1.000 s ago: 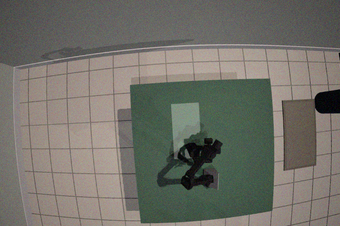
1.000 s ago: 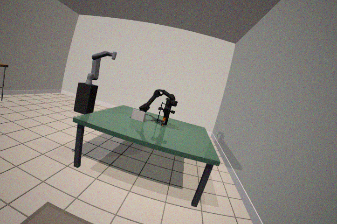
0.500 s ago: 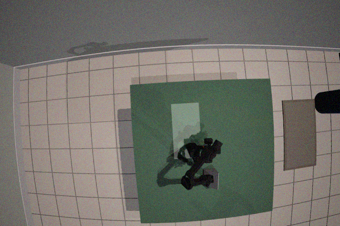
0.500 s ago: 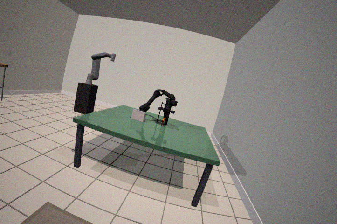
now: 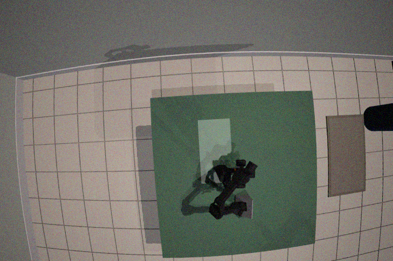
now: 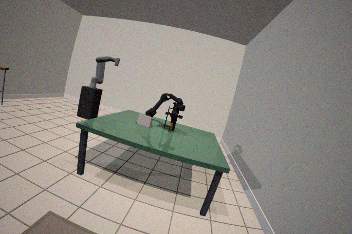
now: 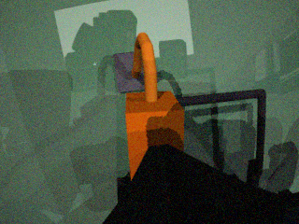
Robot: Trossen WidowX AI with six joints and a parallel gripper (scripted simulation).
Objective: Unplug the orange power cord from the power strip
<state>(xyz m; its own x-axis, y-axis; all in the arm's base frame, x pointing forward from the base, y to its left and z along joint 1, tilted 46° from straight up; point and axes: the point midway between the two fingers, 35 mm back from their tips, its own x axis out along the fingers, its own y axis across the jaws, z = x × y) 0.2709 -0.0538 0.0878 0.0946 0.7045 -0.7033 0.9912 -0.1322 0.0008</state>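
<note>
My gripper tip is 20 mm to the right of the orange plug and 10 mm above it.
</note>
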